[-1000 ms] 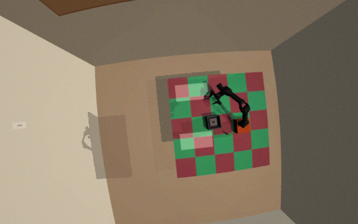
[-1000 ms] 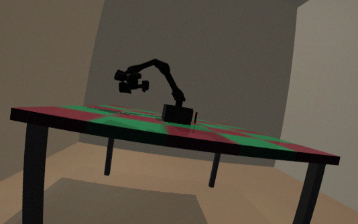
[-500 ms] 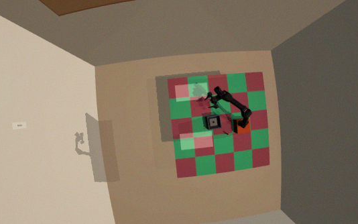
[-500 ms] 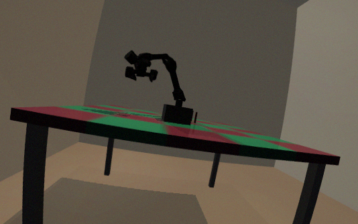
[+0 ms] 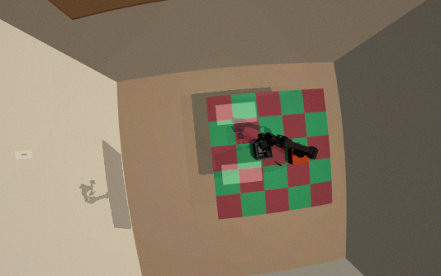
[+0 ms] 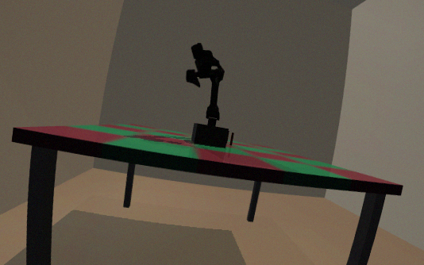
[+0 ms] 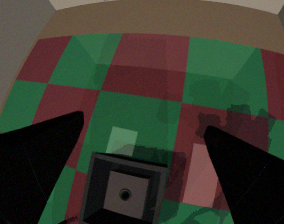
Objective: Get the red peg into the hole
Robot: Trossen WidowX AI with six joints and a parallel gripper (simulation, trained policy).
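Now: the red peg 33 cm behind my gripper tip, 24 cm below it and 17 cm to the left of it. From my gripper tip the other things lie so: box 25 cm below, 13 cm behind, 3 cm to the left.
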